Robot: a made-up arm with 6 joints.
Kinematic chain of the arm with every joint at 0, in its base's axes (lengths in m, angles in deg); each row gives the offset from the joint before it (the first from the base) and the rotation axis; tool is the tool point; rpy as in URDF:
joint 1: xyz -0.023 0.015 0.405 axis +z
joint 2: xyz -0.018 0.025 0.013 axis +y
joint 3: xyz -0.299 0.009 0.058 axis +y
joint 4: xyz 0.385 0.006 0.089 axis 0.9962 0 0.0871
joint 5: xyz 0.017 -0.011 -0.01 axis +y
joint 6: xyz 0.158 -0.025 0.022 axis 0.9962 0 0.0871
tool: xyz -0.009 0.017 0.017 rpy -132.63 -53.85 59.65
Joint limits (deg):
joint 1: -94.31..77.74
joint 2: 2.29..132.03
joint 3: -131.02..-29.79
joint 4: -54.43..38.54
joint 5: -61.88..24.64
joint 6: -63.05..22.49
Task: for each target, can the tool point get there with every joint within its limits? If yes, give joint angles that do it. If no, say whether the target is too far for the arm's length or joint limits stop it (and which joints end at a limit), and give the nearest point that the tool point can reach.
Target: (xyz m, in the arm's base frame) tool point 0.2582 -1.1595 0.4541
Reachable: no: too far | nearest point 0.1602 -0.7500 0.5172 | short by 0.426 m
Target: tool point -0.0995 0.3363 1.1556
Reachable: yes | joints -68.53 27.27 -107.09 -16.94 -23.50 -29.38
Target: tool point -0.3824 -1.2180 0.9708
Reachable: no: too far | nearest point -0.2408 -0.7321 0.8028 | short by 0.533 m
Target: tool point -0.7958 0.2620 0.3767
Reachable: no: joint limits stop it (at a limit: joint 2, joint 3, joint 5, joint 6) | nearest point -0.7550 0.2490 0.6795 | short by 0.306 m
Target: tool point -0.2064 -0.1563 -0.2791
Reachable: no: joint limits stop it (at a limit: joint 1, joint 2, joint 3, joint 4, joint 5, joint 6) | nearest point -0.0519 -0.1880 0.0411 | short by 0.357 m
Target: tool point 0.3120 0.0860 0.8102
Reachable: yes | joints 7.30 41.80 -44.99 -19.22 0.36 -8.41
